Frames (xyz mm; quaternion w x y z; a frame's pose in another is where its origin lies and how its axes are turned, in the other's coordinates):
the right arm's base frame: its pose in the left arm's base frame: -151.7 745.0 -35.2 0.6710 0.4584 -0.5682 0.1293
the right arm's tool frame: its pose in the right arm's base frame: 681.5 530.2 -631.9 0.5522 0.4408 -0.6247 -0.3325
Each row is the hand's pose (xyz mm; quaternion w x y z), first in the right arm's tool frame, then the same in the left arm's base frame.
Working: the right arm's tool frame: its pose in the left arm's base frame: 105.7 1279.5 855.3 0.1435 -0.8186 0.5235 0.1876

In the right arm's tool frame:
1: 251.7 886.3 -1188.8 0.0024 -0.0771 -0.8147 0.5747
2: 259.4 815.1 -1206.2 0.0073 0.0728 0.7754 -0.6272
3: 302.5 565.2 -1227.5 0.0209 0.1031 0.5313 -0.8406
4: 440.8 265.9 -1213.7 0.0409 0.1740 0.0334 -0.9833
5: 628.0 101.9 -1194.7 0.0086 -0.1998 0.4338 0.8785
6: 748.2 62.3 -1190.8 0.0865 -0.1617 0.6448 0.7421
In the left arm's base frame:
1: -419.2 200.5 1762.2 0.2559 0.4407 0.3403 0.7902
2: -348.6 216.0 1776.9 0.2276 0.4694 0.3847 0.7615
3: -101.2 274.9 1785.7 0.0330 0.5421 0.5816 0.6056
4: 222.0 292.6 1721.7 0.3153 -0.5296 -0.7461 -0.2519
5: 439.9 217.8 1625.5 0.5543 -0.3428 -0.7484 0.1228
6: 521.2 139.2 1568.6 0.5967 -0.1735 -0.7149 0.3205

